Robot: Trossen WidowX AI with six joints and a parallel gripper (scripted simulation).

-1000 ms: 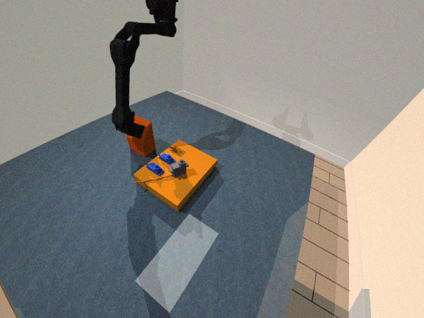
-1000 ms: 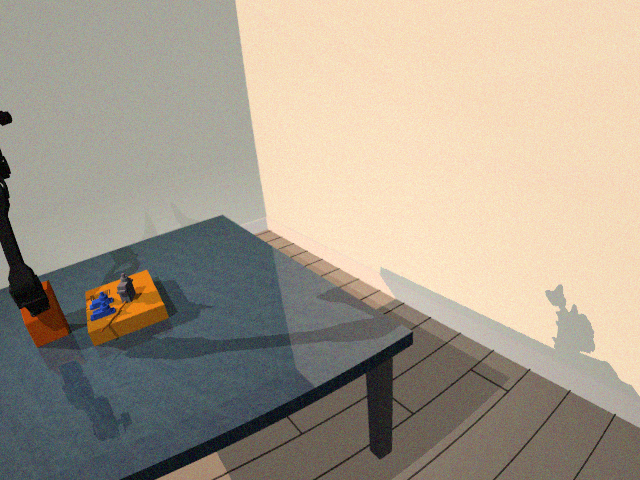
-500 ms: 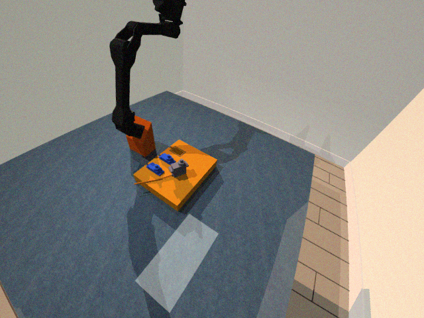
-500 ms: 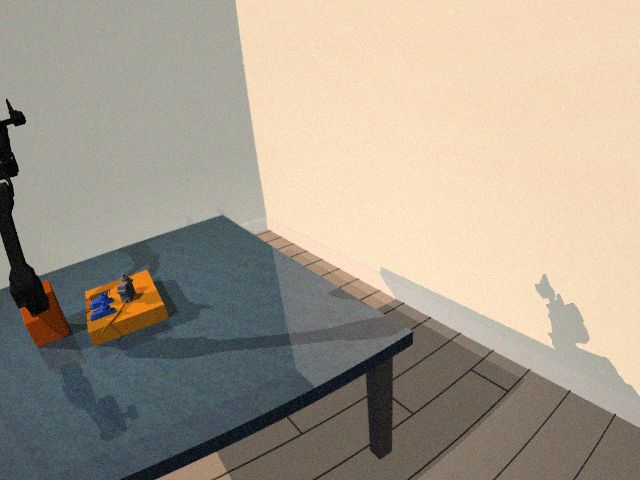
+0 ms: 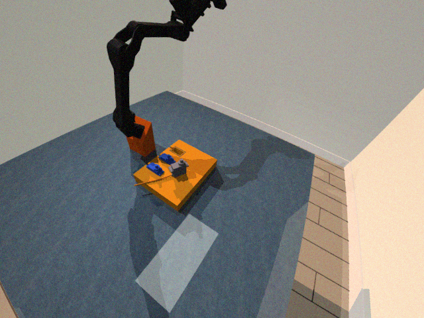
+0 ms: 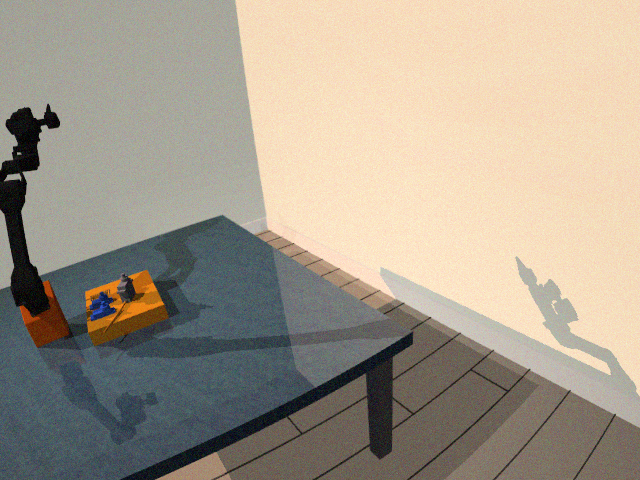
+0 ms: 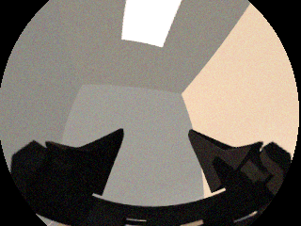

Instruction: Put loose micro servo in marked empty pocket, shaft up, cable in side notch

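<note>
Right now my gripper tip is 10 cm short of the orange deck, 41 cm to the left of it and 68 cm above it.
</note>
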